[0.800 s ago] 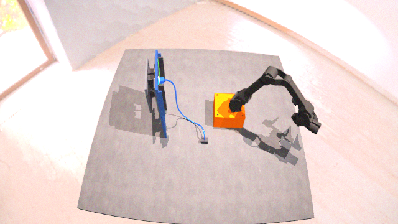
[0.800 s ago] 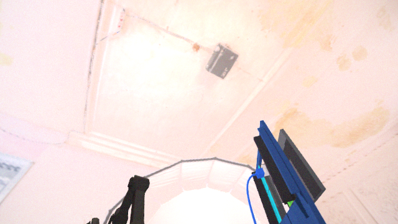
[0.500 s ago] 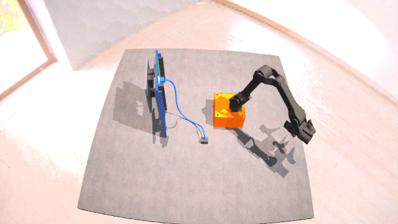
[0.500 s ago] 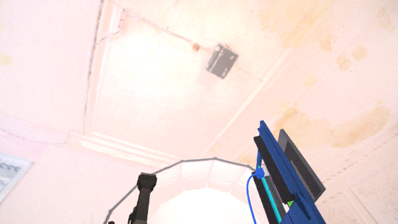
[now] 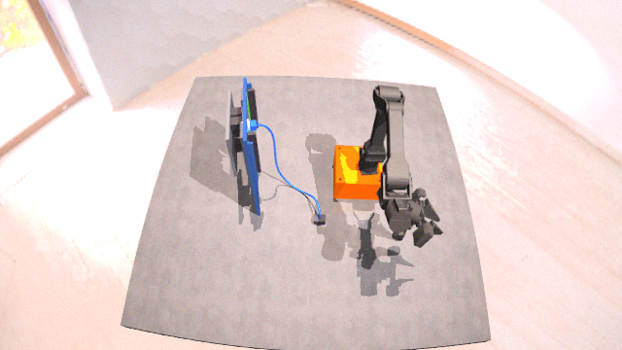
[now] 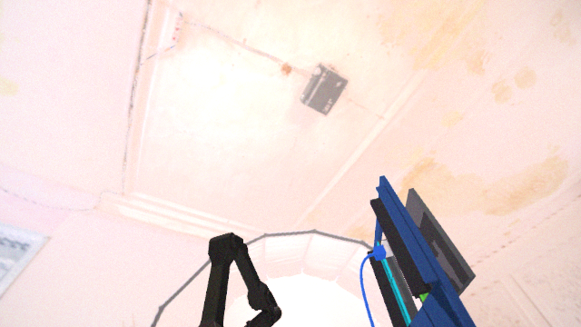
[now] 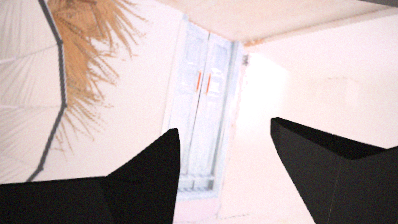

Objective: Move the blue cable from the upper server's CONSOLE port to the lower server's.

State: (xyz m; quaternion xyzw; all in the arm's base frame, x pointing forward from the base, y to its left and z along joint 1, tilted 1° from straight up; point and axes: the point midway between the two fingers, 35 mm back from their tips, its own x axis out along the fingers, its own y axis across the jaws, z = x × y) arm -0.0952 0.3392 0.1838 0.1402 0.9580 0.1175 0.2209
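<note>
Right now the cable plug is 540 mm ahead of my gripper tip, 360 mm to the right of it and 80 mm above it. The rest, counted from my gripper tip: black block 320 mm ahead, 260 mm below, 210 mm to the right.
</note>
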